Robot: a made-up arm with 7 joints.
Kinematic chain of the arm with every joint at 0, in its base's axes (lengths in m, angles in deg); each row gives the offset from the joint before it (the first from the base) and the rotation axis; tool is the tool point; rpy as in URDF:
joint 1: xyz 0 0 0.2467 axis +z
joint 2: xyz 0 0 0 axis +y
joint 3: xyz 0 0 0.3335 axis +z
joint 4: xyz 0.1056 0 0 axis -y
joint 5: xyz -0.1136 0 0.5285 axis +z
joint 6: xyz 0 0 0 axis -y
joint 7: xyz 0.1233 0 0 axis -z
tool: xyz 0 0 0 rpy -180 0 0
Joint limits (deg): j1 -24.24..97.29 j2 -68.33..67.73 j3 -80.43..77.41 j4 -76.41..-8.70 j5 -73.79..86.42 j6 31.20..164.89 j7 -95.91..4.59
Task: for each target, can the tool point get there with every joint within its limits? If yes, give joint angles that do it. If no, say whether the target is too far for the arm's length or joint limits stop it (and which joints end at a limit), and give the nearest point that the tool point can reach.
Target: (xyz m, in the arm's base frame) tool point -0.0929 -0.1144 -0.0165
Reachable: no: joint limits stop it (at a limit: joint 1, joint 2, joint 4, joint 6) | nearest point 0.4577 -0.5994 -0.1053 | short by 0.739 m
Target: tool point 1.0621 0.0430 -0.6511
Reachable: no: too far | nearest point 0.8094 0.0328 -0.1943 | short by 0.522 m
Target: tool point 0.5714 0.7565 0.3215
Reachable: yes | joints 52.82 52.61 11.03 -54.79 70.14 146.67 -18.23
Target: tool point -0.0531 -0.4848 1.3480
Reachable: no: too far | nearest point -0.0447 -0.4080 1.1736 | short by 0.191 m
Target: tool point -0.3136 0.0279 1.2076
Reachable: yes | joints 22.38 -25.31 44.62 -21.36 18.61 101.47 -61.65
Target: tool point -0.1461 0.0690 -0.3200
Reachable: no: joint limits stop it (at a limit: joint 1, joint 2, joint 4, joint 6) | nearest point -0.2481 0.6688 -0.1820 | short by 0.624 m
